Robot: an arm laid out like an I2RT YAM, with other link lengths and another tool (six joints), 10 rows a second.
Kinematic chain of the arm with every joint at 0, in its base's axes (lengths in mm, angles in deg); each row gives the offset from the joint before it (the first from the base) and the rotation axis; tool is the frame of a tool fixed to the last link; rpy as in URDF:
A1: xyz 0 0 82.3 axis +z
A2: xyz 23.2 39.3 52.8 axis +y
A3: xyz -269.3 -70.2 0 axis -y
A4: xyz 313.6 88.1 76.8 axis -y
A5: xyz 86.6 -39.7 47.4 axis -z
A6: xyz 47 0 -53.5 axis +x
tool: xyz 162 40 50 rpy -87.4 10.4 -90
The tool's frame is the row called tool.
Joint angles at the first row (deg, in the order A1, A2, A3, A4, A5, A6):
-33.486 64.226 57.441 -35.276 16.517 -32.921
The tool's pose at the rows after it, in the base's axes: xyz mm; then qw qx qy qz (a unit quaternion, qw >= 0):
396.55 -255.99 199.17 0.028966 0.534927 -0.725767 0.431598
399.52 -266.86 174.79 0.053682 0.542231 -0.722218 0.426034
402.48 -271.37 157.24 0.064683 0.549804 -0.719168 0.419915
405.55 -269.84 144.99 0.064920 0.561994 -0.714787 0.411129
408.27 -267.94 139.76 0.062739 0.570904 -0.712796 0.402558
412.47 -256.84 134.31 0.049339 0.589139 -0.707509 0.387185
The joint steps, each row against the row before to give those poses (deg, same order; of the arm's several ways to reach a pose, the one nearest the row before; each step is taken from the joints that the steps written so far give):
-0.001 3.524 -0.603 2.401 3.020 -1.353
-0.012 3.071 -1.240 3.238 2.059 -1.634
0.012 2.197 -0.780 2.126 0.662 -1.055
0.001 1.467 -0.249 0.792 -0.713 -1.060
-0.002 1.160 0.701 -0.471 -0.783 -0.535
0.325 0.792 0.811 -1.549 -2.278 -0.717

